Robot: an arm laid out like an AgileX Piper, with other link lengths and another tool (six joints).
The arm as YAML. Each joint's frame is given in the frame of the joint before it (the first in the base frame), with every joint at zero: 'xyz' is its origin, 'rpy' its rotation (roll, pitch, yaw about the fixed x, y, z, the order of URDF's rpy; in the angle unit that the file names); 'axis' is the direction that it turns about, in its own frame. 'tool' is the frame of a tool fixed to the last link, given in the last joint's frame.
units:
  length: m
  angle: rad
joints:
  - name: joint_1
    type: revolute
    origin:
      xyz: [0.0, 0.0, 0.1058]
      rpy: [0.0, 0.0, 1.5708]
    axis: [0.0, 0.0, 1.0]
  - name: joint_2
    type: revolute
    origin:
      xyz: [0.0, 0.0, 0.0]
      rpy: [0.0, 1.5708, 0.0]
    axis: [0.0, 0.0, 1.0]
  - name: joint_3
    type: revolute
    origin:
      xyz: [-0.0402, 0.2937, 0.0]
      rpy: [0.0, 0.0, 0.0]
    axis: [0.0, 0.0, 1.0]
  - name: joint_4
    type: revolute
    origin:
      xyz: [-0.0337, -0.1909, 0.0]
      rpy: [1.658, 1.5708, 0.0]
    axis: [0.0, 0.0, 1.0]
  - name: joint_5
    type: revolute
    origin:
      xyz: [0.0, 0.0, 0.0]
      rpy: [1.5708, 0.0, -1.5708]
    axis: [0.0, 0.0, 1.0]
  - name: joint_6
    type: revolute
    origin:
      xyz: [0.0, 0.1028, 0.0]
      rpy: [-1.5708, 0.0, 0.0]
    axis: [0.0, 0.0, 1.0]
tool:
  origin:
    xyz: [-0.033, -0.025, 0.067]
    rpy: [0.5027, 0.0, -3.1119]
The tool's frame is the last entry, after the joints.
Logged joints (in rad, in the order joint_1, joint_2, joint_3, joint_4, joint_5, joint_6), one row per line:
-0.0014, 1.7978, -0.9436, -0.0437, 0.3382, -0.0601
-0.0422, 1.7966, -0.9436, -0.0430, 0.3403, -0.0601
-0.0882, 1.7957, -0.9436, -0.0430, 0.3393, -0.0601
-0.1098, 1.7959, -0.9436, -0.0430, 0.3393, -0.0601
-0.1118, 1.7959, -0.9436, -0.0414, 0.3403, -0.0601
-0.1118, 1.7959, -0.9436, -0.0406, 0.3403, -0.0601
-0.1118, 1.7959, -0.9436, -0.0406, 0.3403, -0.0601
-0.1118, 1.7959, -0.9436, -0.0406, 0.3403, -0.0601
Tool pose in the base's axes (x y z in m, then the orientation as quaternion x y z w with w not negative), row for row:
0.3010, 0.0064, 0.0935, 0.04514, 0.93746, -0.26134, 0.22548
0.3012, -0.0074, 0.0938, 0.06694, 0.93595, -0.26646, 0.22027
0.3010, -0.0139, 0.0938, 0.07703, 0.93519, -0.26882, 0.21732
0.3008, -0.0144, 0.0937, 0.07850, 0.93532, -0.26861, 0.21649
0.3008, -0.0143, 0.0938, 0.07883, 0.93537, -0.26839, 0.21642
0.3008, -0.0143, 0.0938, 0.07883, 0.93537, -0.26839, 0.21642
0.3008, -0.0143, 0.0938, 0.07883, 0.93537, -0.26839, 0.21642
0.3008, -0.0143, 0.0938, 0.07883, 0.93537, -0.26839, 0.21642
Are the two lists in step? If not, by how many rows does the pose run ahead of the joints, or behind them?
The pose runs 1 row ahead of the joints: the pose in row i belongs to the joints in row i + 1.
